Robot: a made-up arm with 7 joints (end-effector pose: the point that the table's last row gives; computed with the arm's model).
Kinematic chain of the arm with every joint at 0, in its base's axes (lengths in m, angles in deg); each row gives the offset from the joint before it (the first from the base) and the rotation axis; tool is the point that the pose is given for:
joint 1: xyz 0 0 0.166 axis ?
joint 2: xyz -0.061 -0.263 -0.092 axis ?
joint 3: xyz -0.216 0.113 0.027 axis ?
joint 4: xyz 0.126 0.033 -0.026 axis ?
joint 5: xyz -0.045 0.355 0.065 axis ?
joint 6: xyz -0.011 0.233 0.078 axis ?
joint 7: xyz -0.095 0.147 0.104 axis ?
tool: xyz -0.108 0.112 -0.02
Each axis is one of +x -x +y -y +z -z.
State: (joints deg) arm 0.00 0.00 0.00 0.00 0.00 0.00 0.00
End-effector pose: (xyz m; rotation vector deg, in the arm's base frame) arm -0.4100 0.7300 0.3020 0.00 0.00 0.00
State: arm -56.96 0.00 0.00 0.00 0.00 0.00 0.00
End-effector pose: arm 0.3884 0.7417 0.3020 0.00 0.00 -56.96
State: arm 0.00 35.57 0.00 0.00 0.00 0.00 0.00
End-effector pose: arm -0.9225 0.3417 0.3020 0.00 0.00 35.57
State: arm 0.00 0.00 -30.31 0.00 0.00 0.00 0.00
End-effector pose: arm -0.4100 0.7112 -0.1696 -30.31 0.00 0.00
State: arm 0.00 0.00 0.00 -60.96 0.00 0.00 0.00
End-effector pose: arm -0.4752 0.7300 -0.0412 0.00 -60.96 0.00
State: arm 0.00 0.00 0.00 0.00 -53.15 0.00 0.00
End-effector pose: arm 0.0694 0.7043 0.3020 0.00 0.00 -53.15
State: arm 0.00 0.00 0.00 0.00 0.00 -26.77 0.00
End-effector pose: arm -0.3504 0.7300 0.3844 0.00 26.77 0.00
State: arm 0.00 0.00 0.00 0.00 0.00 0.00 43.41
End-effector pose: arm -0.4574 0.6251 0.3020 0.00 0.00 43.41
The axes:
joint 1: +z
joint 2: +z
joint 3: +x
joint 4: +y
joint 5: +z
joint 6: -y
joint 7: +z

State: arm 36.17 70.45 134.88 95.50 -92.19 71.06 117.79
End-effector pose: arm 0.2181 -0.2924 0.6225 -51.54 -14.11 -115.58
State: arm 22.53 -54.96 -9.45 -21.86 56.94 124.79 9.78
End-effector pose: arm 0.0693 0.6003 -0.2683 5.04 -131.67 44.98
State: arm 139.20 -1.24 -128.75 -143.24 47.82 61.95 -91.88
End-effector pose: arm 0.5429 0.7497 -0.1244 -9.16 -13.61 -95.19
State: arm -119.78 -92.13 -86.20 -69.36 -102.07 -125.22 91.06
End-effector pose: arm -0.1582 -0.2652 -0.0425 -3.92 -49.89 -129.98
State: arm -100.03 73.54 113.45 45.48 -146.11 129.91 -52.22
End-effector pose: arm 0.0052 0.3281 0.1446 -42.45 -19.98 -96.57
